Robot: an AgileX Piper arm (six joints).
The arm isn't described. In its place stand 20 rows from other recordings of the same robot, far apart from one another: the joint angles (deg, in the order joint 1, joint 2, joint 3, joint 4, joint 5, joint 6), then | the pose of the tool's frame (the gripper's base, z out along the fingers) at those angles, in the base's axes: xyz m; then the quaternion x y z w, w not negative.
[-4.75 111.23 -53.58 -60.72 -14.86 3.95] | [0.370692, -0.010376, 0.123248, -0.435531, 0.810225, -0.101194, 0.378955]
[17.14 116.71 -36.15 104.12 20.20 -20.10] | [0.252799, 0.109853, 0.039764, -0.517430, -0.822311, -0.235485, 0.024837]
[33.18 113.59 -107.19 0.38 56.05 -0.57] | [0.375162, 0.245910, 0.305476, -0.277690, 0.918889, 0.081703, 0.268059]
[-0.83 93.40 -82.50 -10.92 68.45 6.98] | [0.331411, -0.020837, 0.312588, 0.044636, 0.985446, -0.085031, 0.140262]
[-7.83 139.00 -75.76 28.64 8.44 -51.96] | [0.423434, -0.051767, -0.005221, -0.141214, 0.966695, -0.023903, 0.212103]
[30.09 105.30 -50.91 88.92 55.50 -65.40] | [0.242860, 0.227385, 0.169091, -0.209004, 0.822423, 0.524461, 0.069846]
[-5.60 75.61 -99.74 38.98 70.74 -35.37] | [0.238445, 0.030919, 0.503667, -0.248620, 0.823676, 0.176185, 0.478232]
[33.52 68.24 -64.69 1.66 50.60 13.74] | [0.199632, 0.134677, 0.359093, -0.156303, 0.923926, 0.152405, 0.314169]
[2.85 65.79 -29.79 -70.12 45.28 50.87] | [0.192010, -0.051324, 0.234256, 0.008624, 0.885832, -0.360421, 0.292102]
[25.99 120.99 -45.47 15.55 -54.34 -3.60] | [0.339185, 0.143308, 0.089871, -0.077519, 0.798941, 0.075765, 0.591560]
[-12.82 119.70 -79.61 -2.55 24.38 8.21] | [0.426234, -0.098709, 0.144642, 0.159166, 0.951418, -0.024770, 0.262404]
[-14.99 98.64 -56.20 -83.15 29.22 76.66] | [0.329470, -0.133879, 0.208907, 0.175860, 0.870342, -0.295432, 0.352560]
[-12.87 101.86 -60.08 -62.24 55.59 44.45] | [0.306980, -0.138286, 0.200097, 0.146522, 0.895323, -0.409220, 0.097294]
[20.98 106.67 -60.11 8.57 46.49 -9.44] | [0.298798, 0.125111, 0.142148, -0.212842, 0.975387, 0.056479, 0.011316]
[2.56 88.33 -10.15 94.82 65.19 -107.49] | [0.137830, 0.088554, 0.138197, -0.187367, 0.809132, 0.514157, 0.214108]
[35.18 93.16 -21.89 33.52 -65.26 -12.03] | [0.233532, 0.108777, 0.174993, -0.026437, 0.733848, 0.034483, 0.677922]
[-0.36 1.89 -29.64 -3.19 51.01 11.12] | [0.004364, -0.003963, 0.296609, 0.079509, 0.806143, 0.027245, 0.585721]
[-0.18 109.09 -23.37 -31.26 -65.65 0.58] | [0.267094, 0.042182, 0.107709, -0.232399, 0.765951, 0.129306, 0.585312]
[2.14 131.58 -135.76 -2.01 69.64 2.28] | [0.504954, 0.015874, 0.291186, -0.000528, 0.966818, -0.007615, 0.255354]
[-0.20 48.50 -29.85 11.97 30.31 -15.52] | [0.156418, 0.008979, 0.260066, -0.060296, 0.915496, 0.029662, 0.396675]
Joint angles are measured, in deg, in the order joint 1, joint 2, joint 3, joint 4, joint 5, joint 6. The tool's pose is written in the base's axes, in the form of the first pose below.
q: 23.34, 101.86, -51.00, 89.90, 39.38, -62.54
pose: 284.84 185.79 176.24 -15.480 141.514 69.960
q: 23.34, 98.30, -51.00, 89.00, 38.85, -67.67
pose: 281.28 183.53 195.92 -23.553 135.787 66.790
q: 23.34, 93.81, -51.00, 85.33, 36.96, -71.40
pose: 275.50 178.27 217.75 -32.108 130.224 60.560
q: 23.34, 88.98, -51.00, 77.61, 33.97, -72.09
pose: 267.94 169.71 237.74 -40.436 125.922 51.471
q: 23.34, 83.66, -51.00, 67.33, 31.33, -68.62
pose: 258.03 158.89 258.75 -46.238 122.542 42.448
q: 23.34, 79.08, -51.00, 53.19, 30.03, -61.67
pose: 247.68 146.59 273.52 -51.909 120.992 32.773
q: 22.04, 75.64, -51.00, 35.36, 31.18, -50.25
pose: 241.27 127.09 280.21 -55.104 123.378 22.126
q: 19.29, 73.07, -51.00, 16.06, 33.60, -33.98
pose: 239.96 98.75 283.29 -51.084 129.588 10.182
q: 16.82, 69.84, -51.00, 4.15, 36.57, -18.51
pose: 234.03 74.84 292.76 -39.725 134.601 3.753
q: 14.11, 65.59, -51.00, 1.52, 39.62, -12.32
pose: 221.53 57.27 307.12 -30.867 135.757 2.515
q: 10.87, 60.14, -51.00, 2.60, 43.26, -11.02
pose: 201.93 41.66 324.02 -24.671 135.147 2.951
